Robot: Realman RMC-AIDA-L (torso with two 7-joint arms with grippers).
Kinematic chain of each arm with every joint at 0, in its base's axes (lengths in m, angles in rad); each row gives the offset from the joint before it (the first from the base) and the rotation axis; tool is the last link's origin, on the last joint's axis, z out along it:
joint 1: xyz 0 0 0.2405 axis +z
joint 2: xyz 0 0 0 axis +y
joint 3: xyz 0 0 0.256 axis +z
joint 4: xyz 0 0 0 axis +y
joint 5: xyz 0 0 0.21 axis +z
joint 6: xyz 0 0 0 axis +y
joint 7: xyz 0 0 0.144 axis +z
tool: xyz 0 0 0
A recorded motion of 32 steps. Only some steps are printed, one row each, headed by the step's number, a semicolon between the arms.
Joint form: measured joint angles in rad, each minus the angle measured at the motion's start. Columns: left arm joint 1, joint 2, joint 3, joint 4, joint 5, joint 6, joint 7; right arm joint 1, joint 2, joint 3, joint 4, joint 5, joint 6, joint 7.
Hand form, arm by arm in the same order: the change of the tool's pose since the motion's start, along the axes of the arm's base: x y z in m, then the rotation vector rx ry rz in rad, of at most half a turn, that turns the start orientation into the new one. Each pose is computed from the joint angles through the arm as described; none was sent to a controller.
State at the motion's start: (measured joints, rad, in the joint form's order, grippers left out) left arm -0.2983 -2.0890 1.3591 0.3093 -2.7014 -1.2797 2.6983; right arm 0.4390 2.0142 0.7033 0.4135 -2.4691 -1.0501 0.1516
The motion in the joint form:
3: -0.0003 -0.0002 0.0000 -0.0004 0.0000 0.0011 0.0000; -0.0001 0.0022 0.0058 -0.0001 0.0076 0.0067 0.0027
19: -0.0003 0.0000 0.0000 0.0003 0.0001 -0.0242 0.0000; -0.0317 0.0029 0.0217 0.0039 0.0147 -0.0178 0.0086
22: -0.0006 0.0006 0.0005 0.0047 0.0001 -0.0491 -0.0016; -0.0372 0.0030 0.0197 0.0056 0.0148 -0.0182 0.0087
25: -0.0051 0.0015 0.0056 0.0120 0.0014 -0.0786 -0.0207; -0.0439 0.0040 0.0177 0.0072 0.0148 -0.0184 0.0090
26: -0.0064 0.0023 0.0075 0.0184 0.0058 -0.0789 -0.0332; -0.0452 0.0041 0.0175 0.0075 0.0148 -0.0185 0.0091
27: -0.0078 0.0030 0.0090 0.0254 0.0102 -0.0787 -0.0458; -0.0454 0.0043 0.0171 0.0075 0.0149 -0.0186 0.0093
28: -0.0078 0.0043 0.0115 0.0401 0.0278 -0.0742 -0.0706; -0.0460 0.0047 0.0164 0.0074 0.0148 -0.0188 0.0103
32: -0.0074 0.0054 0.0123 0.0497 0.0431 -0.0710 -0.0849; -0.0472 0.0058 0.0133 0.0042 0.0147 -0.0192 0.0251
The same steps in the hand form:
3: -0.0001 0.0001 -0.0002 -0.0006 0.0001 0.0010; 0.0009 0.0010 0.0003 0.0036 0.0074 -0.0136
19: 0.0032 -0.0009 0.0014 0.0071 -0.0073 -0.0225; 0.0082 -0.0055 0.0053 0.0300 0.0372 -0.0380
22: 0.0072 -0.0014 0.0035 0.0157 -0.0154 -0.0491; 0.0094 -0.0073 0.0049 0.0285 0.0382 -0.0415
25: 0.0139 -0.0008 0.0053 0.0148 -0.0384 -0.0864; 0.0108 -0.0094 0.0041 0.0264 0.0400 -0.0463
26: 0.0158 0.0002 0.0056 0.0081 -0.0457 -0.0941; 0.0111 -0.0098 0.0040 0.0262 0.0403 -0.0473
27: 0.0178 0.0013 0.0059 0.0017 -0.0530 -0.1016; 0.0111 -0.0099 0.0038 0.0259 0.0407 -0.0474
28: 0.0208 0.0026 0.0054 -0.0180 -0.0613 -0.1137; 0.0111 -0.0102 0.0036 0.0248 0.0416 -0.0479
32: 0.0226 0.0031 0.0047 -0.0323 -0.0626 -0.1221; 0.0120 -0.0112 0.0028 0.0171 0.0521 -0.0539

